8 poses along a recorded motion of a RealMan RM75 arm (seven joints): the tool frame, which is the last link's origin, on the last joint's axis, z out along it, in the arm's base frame.
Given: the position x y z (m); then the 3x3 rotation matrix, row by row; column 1 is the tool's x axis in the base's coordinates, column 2 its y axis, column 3 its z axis. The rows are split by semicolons.
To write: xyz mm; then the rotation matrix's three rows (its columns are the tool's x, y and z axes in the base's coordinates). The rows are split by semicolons. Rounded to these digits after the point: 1 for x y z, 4 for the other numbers.
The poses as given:
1: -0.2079, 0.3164, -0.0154; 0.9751, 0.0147, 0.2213; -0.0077, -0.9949, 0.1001; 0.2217, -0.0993, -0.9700
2: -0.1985, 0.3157, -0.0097; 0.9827, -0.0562, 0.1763; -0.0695, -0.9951, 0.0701; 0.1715, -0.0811, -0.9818
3: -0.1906, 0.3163, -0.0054; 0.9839, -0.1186, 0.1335; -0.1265, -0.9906, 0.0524; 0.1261, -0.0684, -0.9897
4: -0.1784, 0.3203, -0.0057; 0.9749, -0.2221, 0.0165; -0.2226, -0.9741, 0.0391; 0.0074, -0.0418, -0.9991
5: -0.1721, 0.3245, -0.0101; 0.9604, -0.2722, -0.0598; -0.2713, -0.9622, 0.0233; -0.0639, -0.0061, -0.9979
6: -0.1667, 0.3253, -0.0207; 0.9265, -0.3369, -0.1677; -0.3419, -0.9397, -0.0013; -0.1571, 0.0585, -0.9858
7: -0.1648, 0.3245, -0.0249; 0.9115, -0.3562, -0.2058; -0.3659, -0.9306, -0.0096; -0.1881, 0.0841, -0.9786
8: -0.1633, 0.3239, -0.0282; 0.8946, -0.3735, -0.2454; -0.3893, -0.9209, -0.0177; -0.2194, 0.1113, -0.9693
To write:
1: -207.9, 316.4, -15.4; 0.9751, 0.0147, 0.2213; -0.0077, -0.9949, 0.1001; 0.2217, -0.0993, -0.9700
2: -198.5, 315.7, -9.7; 0.9827, -0.0562, 0.1763; -0.0695, -0.9951, 0.0701; 0.1715, -0.0811, -0.9818
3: -190.6, 316.3, -5.4; 0.9839, -0.1186, 0.1335; -0.1265, -0.9906, 0.0524; 0.1261, -0.0684, -0.9897
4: -178.4, 320.3, -5.7; 0.9749, -0.2221, 0.0165; -0.2226, -0.9741, 0.0391; 0.0074, -0.0418, -0.9991
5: -172.1, 324.5, -10.1; 0.9604, -0.2722, -0.0598; -0.2713, -0.9622, 0.0233; -0.0639, -0.0061, -0.9979
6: -166.7, 325.3, -20.7; 0.9265, -0.3369, -0.1677; -0.3419, -0.9397, -0.0013; -0.1571, 0.0585, -0.9858
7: -164.8, 324.5, -24.9; 0.9115, -0.3562, -0.2058; -0.3659, -0.9306, -0.0096; -0.1881, 0.0841, -0.9786
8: -163.3, 323.9, -28.2; 0.8946, -0.3735, -0.2454; -0.3893, -0.9209, -0.0177; -0.2194, 0.1113, -0.9693
